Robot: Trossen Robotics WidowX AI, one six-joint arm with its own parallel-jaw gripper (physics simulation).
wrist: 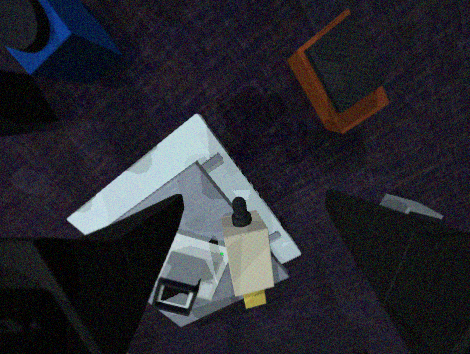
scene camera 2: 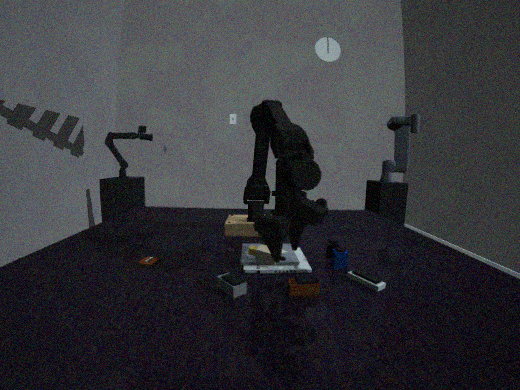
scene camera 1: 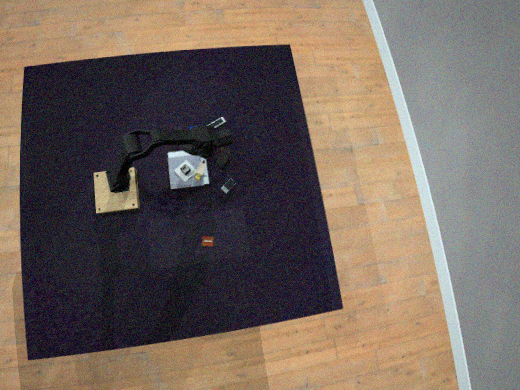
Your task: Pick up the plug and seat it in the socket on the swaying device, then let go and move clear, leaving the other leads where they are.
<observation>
My gripper is open, holding nothing. Also in view: a plug. A blue block, an orange-and-black lead and a black block rest on the table. Further things: a device.
My gripper is seen too in the wrist view.
</observation>
